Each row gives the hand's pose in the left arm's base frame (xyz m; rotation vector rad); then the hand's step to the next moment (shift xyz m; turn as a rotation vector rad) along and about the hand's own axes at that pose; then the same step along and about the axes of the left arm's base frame.
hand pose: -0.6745 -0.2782 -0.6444 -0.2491 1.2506 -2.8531
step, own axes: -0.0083 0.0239 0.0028 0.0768 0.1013 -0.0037
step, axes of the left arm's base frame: 0.0075 -0.0176 -0.0168 -0.0813 -0.0722 -0.0659
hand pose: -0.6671 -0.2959 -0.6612 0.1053 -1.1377 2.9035
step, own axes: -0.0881 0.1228 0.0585 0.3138 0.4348 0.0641
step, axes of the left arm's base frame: 0.0856 -0.1294 -0.0466 -0.3288 -0.3641 -0.2256
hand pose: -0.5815 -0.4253 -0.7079 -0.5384 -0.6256 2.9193
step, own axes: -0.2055 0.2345 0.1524 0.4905 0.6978 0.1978
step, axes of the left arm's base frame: 0.1289 -0.3069 0.0981 -0.5500 -0.6225 -0.2770
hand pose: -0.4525 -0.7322 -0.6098 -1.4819 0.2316 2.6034
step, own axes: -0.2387 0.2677 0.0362 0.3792 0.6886 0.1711
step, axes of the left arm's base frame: 0.0385 -0.2650 0.2414 -0.4694 -0.6235 -0.1952
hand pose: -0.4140 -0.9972 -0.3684 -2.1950 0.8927 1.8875
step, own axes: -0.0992 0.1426 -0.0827 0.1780 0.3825 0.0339
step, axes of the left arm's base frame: -0.0042 -0.1187 0.1514 -0.2095 -0.3621 -0.0645
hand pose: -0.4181 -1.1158 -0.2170 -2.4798 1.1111 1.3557
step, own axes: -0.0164 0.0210 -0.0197 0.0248 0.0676 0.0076
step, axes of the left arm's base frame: -0.0054 -0.0144 0.0294 -0.0404 -0.0597 -0.0073
